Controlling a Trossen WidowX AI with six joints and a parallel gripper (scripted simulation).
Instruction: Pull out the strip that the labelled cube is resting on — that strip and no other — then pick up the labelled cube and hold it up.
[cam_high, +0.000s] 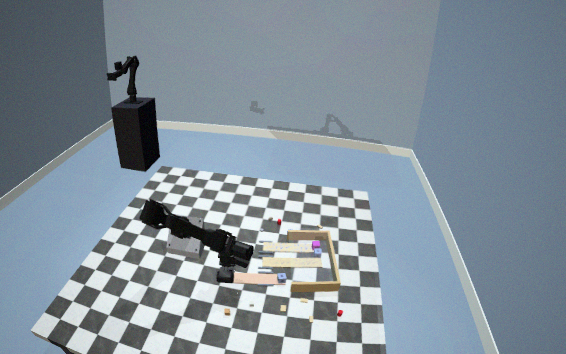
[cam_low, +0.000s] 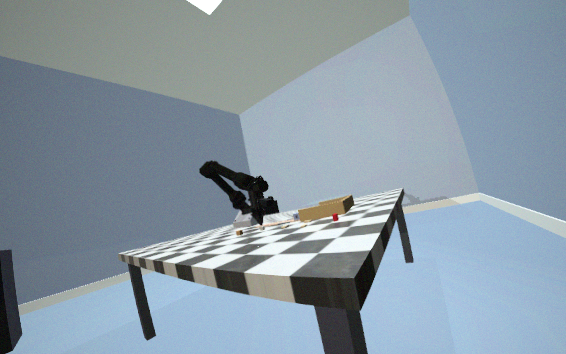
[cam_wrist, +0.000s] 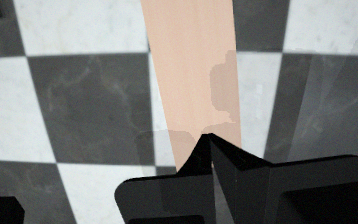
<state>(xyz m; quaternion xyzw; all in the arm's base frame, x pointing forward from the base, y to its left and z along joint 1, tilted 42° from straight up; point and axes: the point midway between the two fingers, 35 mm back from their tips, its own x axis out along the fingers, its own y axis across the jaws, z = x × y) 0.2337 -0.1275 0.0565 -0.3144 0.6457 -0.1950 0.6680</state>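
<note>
My gripper tip is 100 mm short of the pink strip and 20 mm to the right of it.
</note>
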